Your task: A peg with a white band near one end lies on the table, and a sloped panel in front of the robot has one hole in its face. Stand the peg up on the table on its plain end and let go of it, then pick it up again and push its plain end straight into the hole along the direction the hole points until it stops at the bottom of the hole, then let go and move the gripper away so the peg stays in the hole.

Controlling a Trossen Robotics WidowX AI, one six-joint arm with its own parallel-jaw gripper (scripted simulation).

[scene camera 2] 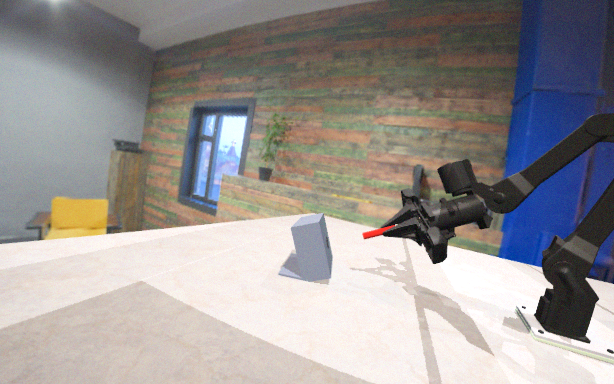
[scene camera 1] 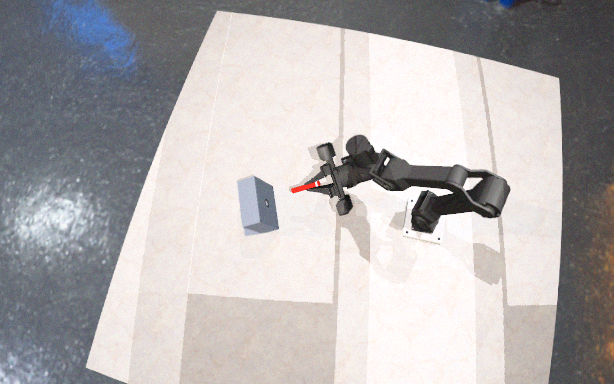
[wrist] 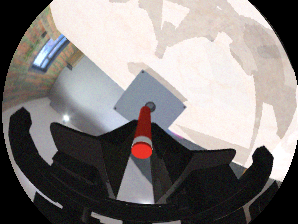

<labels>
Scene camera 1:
gripper: 305,187
grey sloped panel: 252,192
</labels>
